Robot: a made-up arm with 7 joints.
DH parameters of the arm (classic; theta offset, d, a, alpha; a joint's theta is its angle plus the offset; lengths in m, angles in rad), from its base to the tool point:
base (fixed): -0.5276 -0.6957 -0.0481 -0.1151
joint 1: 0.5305 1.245 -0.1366 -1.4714
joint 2: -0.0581 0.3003 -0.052 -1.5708
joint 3: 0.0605 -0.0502 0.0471 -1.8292
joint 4: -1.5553 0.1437 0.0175 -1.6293
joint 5: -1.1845 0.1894 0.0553 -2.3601
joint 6: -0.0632 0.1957 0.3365 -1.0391
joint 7: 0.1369 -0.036 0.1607 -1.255
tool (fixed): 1.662 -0.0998 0 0
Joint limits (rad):
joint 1: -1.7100..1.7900
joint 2: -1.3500..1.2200
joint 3: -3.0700..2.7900
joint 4: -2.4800..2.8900
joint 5: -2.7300..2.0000
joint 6: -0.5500..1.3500
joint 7: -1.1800..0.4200
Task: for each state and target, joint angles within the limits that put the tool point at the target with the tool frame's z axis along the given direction. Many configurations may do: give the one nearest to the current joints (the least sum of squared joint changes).
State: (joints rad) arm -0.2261 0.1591 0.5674 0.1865 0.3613 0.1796 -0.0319
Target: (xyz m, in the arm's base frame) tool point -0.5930 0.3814 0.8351 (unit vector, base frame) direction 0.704 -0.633 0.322
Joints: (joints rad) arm -0.4523 0.7758 0.6384 -0.5266 0.2734 0.4884 0.1014
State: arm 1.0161 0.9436 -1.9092 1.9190 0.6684 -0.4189 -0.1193
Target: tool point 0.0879 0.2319 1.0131 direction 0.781 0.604 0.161
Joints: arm 0.4749 1.2200 -2.2731 2.7700 1.0730 -0.5500 -0.9048
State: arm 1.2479 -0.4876 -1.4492 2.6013 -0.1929 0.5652 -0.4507
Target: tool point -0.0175 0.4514 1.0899 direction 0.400 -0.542 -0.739
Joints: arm 1.1122 -0.7355 -1.2664 1.9391 -0.1634 0.7383 0.0824
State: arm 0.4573 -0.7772 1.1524 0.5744 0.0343 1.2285 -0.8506
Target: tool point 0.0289 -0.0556 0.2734 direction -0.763 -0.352 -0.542
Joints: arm 0.5077 -0.9565 0.6521 0.8407 0.3731 0.9656 -1.0074
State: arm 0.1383 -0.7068 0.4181 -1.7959 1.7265 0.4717 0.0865
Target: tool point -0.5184 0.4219 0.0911 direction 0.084 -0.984 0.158
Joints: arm 0.2683 -0.9827 0.1453 -1.4393 1.2352 0.3759 -0.0763
